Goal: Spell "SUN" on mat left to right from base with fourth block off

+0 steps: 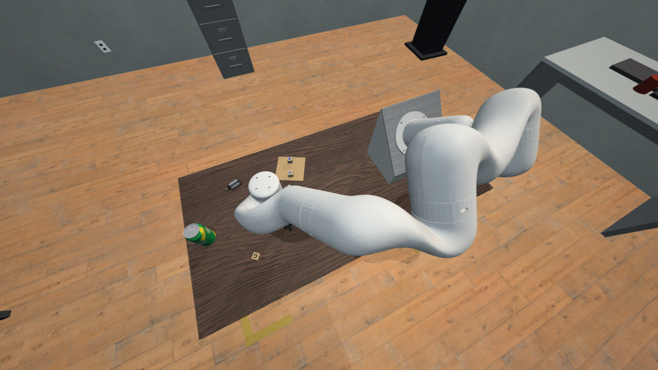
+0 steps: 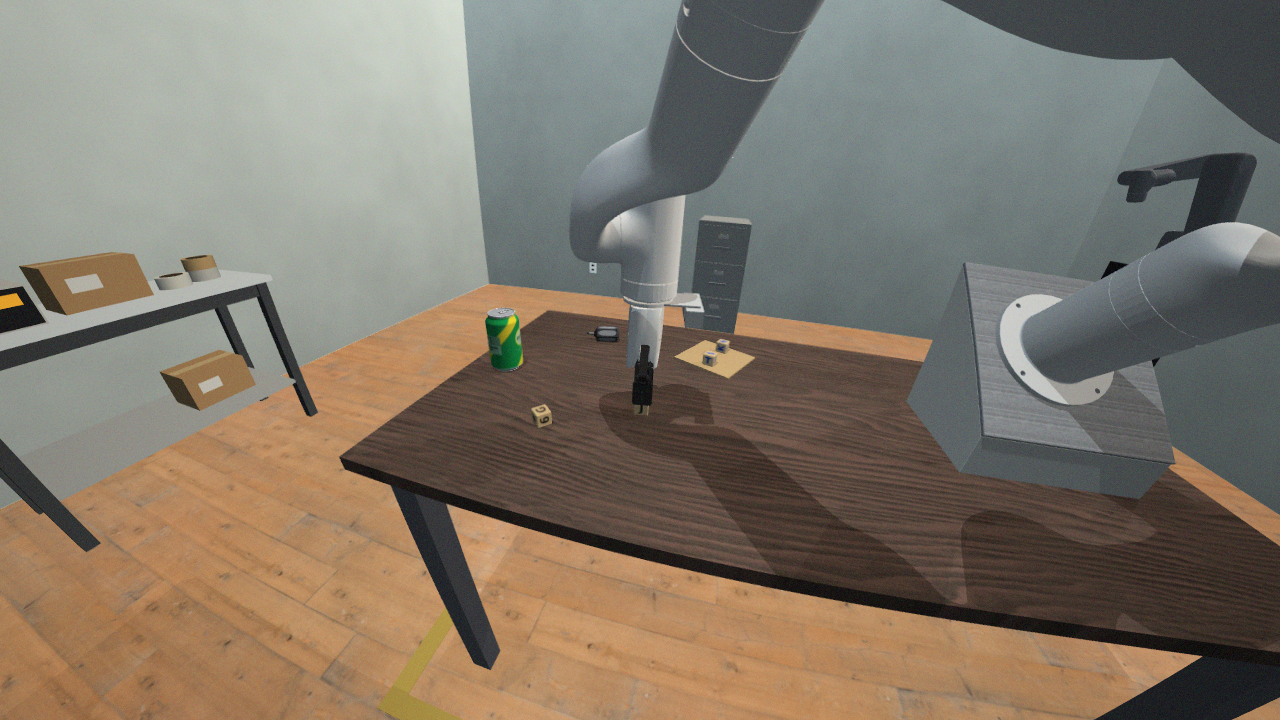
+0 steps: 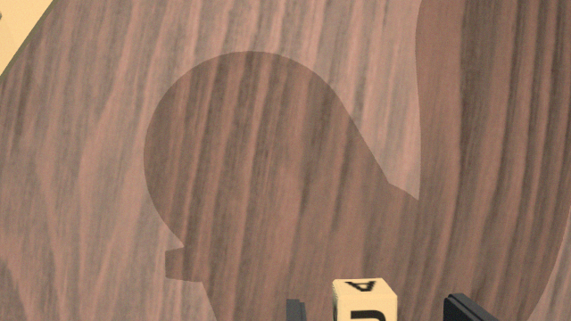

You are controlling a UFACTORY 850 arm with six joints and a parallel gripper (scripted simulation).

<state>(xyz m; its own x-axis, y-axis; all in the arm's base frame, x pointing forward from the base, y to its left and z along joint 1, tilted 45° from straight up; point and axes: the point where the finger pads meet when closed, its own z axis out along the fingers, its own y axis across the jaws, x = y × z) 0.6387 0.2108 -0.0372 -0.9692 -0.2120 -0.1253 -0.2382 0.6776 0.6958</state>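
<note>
Right now my hand is 4 cm above the u block. From my hand the other things lie so: s block (23 cm to the right, 9 cm behind, 4 cm below); tan mat (27 cm to the right, 10 cm behind, 5 cm below); g block (15 cm ahead, 9 cm to the left, 4 cm below).
</note>
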